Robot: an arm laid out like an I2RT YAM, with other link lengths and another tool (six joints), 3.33 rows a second.
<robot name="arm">
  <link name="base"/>
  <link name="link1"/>
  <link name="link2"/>
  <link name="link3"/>
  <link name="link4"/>
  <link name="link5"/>
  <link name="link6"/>
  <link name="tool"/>
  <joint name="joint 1" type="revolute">
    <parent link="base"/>
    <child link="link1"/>
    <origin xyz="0 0 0.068" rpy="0 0 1.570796"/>
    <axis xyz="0 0 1"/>
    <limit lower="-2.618" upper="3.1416"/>
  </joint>
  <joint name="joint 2" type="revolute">
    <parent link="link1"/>
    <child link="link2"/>
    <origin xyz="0.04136 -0.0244 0.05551" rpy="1.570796 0 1.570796"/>
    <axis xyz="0 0 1"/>
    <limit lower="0" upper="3.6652"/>
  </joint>
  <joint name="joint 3" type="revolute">
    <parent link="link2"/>
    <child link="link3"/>
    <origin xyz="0.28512 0 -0.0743" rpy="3.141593 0 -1.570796"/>
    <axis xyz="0 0 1"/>
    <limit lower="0" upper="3.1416"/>
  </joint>
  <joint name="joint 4" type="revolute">
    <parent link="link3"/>
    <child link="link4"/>
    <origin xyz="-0.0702 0.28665 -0.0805" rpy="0 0 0"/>
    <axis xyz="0 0 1"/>
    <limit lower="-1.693" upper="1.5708"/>
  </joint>
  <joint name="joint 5" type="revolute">
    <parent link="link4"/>
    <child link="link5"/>
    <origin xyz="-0.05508 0.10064 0.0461" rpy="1.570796 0 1.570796"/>
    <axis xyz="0 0 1"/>
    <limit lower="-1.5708" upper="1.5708"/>
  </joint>
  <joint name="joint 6" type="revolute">
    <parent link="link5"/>
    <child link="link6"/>
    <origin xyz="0.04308 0 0.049" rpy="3.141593 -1.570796 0"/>
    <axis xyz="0 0 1"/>
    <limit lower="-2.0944" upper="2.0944"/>
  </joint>
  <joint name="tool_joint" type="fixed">
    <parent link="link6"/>
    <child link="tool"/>
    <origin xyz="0.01 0.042 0.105" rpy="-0.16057 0 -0.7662"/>
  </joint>
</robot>
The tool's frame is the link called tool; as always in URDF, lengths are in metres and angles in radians.
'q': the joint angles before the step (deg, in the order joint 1, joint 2, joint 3, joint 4, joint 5, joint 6). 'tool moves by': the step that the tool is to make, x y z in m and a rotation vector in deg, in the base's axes. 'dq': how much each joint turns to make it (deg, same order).
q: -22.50, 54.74, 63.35, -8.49, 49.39, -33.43
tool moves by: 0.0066, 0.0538, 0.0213, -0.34, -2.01, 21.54
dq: 0.49, -6.27, 1.11, -5.98, -21.04, 0.96
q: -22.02, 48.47, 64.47, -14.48, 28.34, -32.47
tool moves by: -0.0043, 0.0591, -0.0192, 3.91, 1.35, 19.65
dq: 0.11, -5.94, -2.26, -7.44, -19.56, 3.15
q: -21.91, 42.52, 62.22, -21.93, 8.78, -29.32
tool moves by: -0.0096, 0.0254, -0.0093, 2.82, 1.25, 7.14
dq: 0.04, -2.50, -0.32, -4.55, -7.22, 1.73
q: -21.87, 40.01, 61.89, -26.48, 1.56, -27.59
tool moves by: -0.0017, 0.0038, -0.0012, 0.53, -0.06, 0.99
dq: 0.00, -0.50, -0.24, -0.41, -1.02, 0.43
